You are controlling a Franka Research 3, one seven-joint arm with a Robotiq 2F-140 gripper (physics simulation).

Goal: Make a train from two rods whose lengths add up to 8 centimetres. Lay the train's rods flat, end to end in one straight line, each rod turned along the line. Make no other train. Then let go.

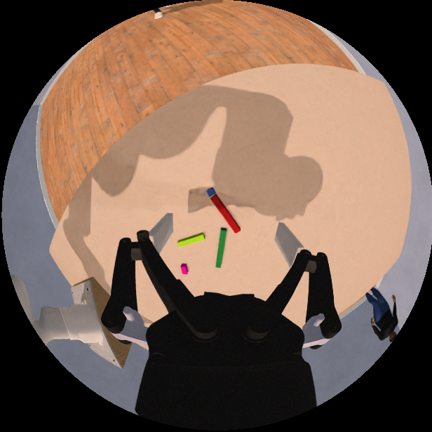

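Note:
A long red rod (225, 214) lies flat and slanted on the table. A short blue rod (211, 192) sits at its upper left end, in line with it and seemingly touching. A green rod (221, 248) lies below, apart from the red one and at an angle to it. A lime rod (191, 240) lies to the left of the green rod, and a short magenta rod (184, 269) lies below the lime one. My gripper (225, 227) is wide open and empty. It is above the table, with the red, green and lime rods showing between its fingers.
The pale table (350, 135) carries broad shadows of the arm. A white mount with a brown board (107, 325) stands at the lower left. A person (384, 315) shows beyond the table at the lower right. Wooden floor (150, 60) lies past the table's upper left edge.

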